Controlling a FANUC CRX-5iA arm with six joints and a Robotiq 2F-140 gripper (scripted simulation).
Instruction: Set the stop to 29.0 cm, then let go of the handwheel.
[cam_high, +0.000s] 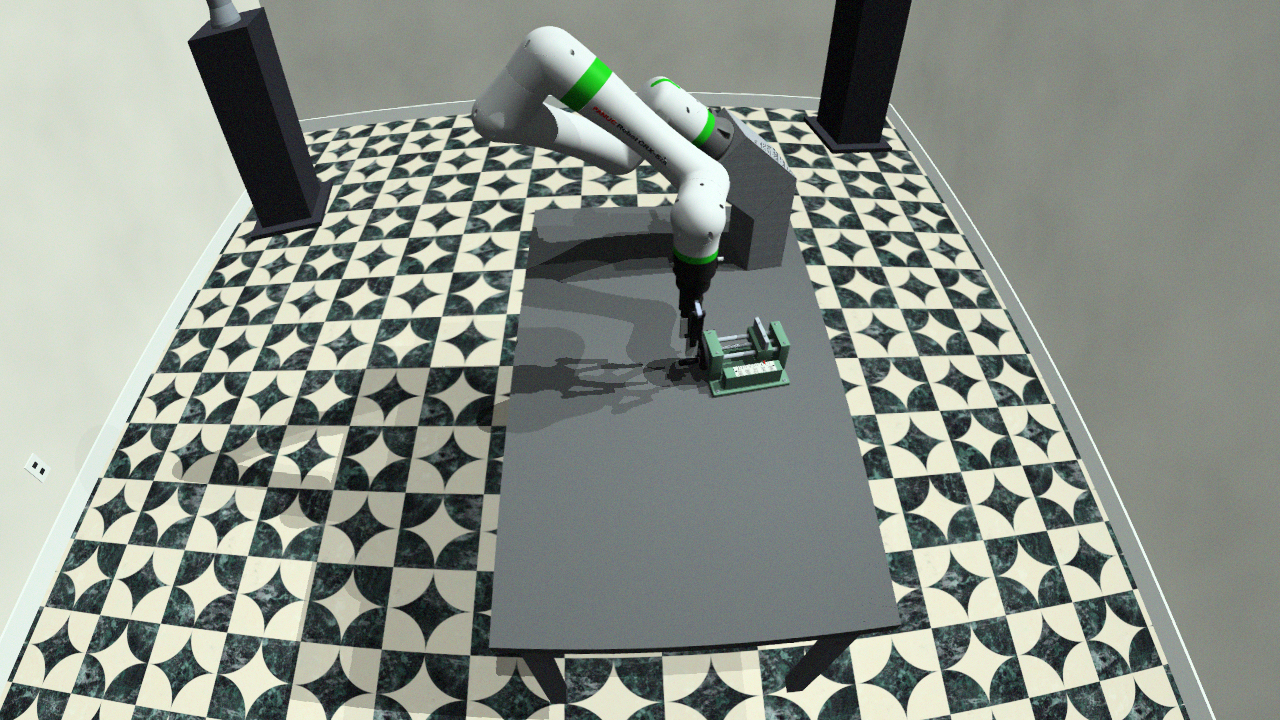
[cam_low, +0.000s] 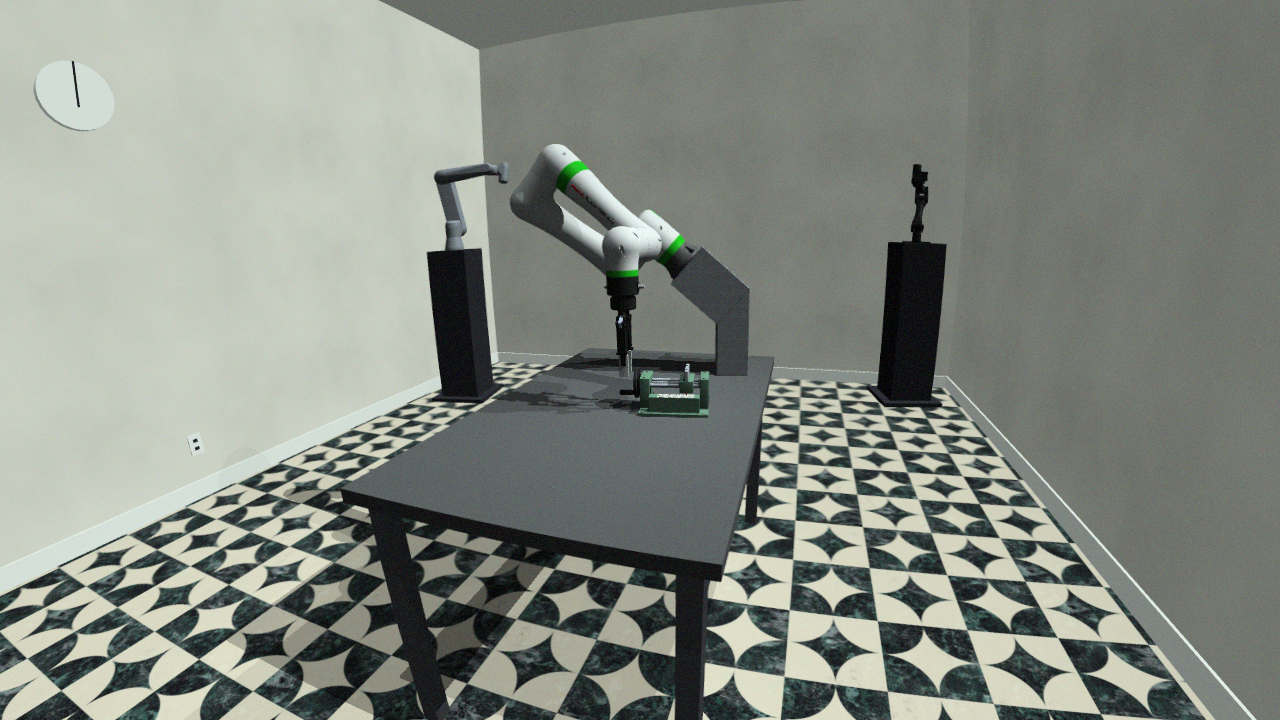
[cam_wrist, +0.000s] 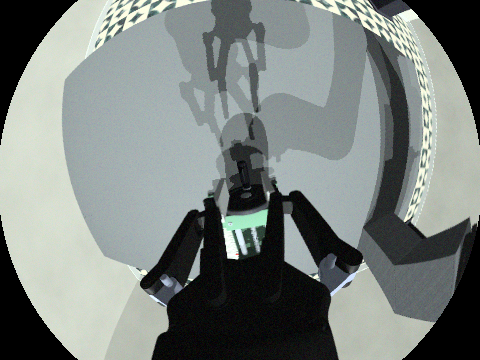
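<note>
Right now my hand is 20 mm to the right of the black handwheel and 80 mm above it. Also, from my hand: green stop fixture: 20 mm ahead, 180 mm to the left, 40 mm below.
</note>
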